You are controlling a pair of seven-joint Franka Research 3 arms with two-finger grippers.
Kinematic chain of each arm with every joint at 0, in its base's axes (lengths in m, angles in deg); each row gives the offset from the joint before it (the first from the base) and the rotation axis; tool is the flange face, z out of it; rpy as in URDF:
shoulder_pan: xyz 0 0 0.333 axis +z
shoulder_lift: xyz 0 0 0 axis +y
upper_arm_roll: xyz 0 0 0.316 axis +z
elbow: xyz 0.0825 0 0 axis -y
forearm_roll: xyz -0.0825 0 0.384 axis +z
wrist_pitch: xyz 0 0 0 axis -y
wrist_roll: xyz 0.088 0 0 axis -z
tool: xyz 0 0 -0.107 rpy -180 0 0
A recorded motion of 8 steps. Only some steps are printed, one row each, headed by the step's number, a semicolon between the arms.
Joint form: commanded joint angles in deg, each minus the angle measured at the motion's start. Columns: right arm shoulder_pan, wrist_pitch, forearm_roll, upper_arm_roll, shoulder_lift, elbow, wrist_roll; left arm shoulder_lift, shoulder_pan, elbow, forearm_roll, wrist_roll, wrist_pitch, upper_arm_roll.
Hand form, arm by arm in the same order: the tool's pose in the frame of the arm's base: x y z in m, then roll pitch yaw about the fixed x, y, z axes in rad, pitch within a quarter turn. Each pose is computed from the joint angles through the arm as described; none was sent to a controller.
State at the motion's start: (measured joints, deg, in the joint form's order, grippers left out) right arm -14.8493 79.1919 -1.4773 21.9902 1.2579 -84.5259 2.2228; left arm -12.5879 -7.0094 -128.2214 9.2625 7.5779 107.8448 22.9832
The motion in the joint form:
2: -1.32 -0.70 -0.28 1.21 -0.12 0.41 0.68; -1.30 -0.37 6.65 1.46 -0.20 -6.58 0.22
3: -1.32 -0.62 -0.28 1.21 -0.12 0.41 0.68; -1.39 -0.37 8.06 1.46 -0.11 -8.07 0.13
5: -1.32 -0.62 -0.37 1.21 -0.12 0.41 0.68; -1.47 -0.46 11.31 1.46 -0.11 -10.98 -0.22
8: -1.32 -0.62 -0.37 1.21 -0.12 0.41 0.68; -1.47 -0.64 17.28 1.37 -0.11 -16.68 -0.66
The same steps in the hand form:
2: 0.5356 0.0598 0.6456 3.1128 0.1151 0.0664; 0.4493 0.1552 0.4956 -3.0758 0.1397 0.0867
3: 0.5358 0.0598 0.6457 3.1129 0.1137 0.0664; 0.4497 0.1561 0.5058 -3.0747 0.1399 0.0882
5: 0.5358 0.0596 0.6457 3.1113 0.1136 0.0661; 0.4517 0.1560 0.5293 -3.0701 0.1328 0.0911
8: 0.5358 0.0596 0.6457 3.1113 0.1136 0.0661; 0.4515 0.1559 0.5708 -3.0655 0.1280 0.1000

